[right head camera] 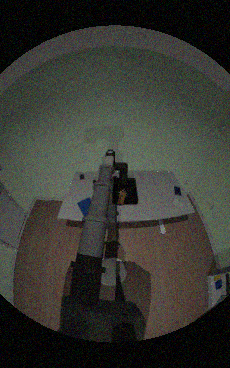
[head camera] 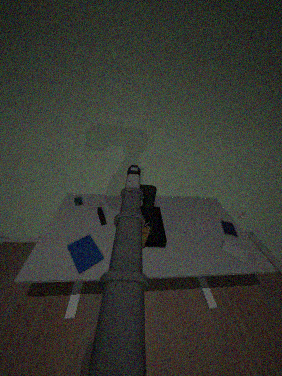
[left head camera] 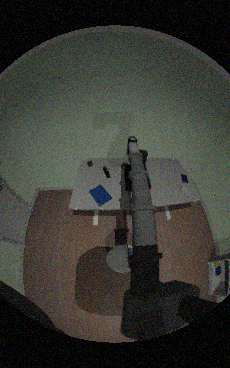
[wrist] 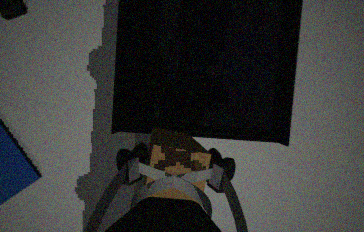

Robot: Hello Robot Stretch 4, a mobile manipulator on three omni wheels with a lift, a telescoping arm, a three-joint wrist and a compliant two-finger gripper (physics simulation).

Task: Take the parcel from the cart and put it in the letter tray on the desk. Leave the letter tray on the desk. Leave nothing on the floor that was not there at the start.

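Places are measured from the robot's base along level axes (x down, y back, z left), in centimetres.
Pixels of known places: gripper, fingertip midpoint: (right head camera: 121, 195) (head camera: 144, 234) (wrist: 176, 159); robot's base, origin of the base link: (right head camera: 110, 270) (left head camera: 121, 257).
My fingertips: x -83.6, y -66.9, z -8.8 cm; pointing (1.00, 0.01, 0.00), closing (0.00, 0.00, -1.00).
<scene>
Ahead of a thing's pixels: the offset from my fingertips to its top centre. Level surfaces: height alone.
The parcel @[dy +0.4, dx -5.4, dz +0.7 cm] (head camera: 145, 236) (right head camera: 122, 196) (wrist: 170, 142) is a tan-brown block, partly in shadow. My gripper (wrist: 176, 159) is shut on it, with one fingertip on each side. The letter tray @[dy -18.4, dx +7.8, dz -2.7 cm] (head camera: 158, 227) (right head camera: 132, 194) (wrist: 205, 65) is a black rectangle on the pale desk @[dx +14.3 cm] (head camera: 190, 255) (left head camera: 165, 182) (right head camera: 155, 202) (wrist: 330, 100). In the wrist view the parcel's far end overlaps the tray's near edge; its height above the tray cannot be told. The arm hides part of the tray in the head view.
A blue flat object @[dy +5.1, dx +13.5, dz +35.1 cm] (head camera: 85, 254) (left head camera: 100, 195) (right head camera: 84, 207) (wrist: 15, 170) lies left of the tray. A narrow dark object @[dy -24.7, dx +8.9, dz +31.6 cm] (head camera: 101, 216) (left head camera: 106, 172) lies behind it. A dark blue item @[dy -21.7, dx +13.1, dz -71.8 cm] (head camera: 229, 228) (left head camera: 184, 178) (right head camera: 177, 190) lies at the desk's right. A wall stands behind the desk.
</scene>
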